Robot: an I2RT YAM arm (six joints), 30 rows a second.
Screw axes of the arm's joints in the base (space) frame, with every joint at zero. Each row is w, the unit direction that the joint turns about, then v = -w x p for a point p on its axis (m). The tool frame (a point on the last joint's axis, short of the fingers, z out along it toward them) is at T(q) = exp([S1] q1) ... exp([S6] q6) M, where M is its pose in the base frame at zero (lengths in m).
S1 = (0, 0, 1, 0.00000, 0.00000, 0.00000)
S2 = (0, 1, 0, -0.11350, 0.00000, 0.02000)
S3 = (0, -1, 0, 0.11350, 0.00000, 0.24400)
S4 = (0, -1, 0, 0.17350, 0.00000, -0.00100)
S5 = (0, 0, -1, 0.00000, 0.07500, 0.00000)
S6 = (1, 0, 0, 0.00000, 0.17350, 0.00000)
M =
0 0 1 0.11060
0 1 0 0.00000
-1 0 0 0.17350
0 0 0 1
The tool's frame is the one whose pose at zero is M.
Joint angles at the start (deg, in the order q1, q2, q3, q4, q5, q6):
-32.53, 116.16, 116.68, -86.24, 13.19, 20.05
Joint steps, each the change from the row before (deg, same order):
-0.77, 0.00, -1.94, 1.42, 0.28, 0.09
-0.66, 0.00, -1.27, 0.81, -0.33, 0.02
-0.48, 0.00, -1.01, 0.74, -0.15, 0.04
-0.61, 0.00, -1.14, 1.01, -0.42, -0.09
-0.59, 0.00, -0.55, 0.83, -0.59, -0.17
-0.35, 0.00, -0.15, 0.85, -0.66, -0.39
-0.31, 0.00, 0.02, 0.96, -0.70, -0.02
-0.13, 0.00, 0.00, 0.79, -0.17, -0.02
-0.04, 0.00, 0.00, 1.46, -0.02, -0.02
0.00, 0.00, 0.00, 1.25, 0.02, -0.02
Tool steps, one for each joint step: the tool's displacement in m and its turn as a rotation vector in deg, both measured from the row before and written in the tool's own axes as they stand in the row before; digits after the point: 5 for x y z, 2 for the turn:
-0.00135, -0.00308, 0.00939, 0.55, 0.53, 0.72
-0.00079, -0.00278, 0.00642, -0.07, 0.66, 0.56
-0.00069, -0.00197, 0.00503, 0.01, 0.39, 0.45
-0.00112, -0.00244, 0.00579, -0.27, 0.38, 0.48
-0.00168, -0.00263, 0.00322, -0.58, 0.05, 0.47
-0.00188, -0.00124, 0.00113, -0.81, -0.36, 0.09
-0.00227, -0.00098, 0.00031, -0.94, -0.63, 0.47
-0.00166, -0.00024, 0.00015, -0.40, -0.66, 0.25
-0.00270, 0.00067, 0.00002, -0.49, -1.34, 0.28
-0.00225, 0.00078, -0.00003, -0.39, -1.17, 0.21

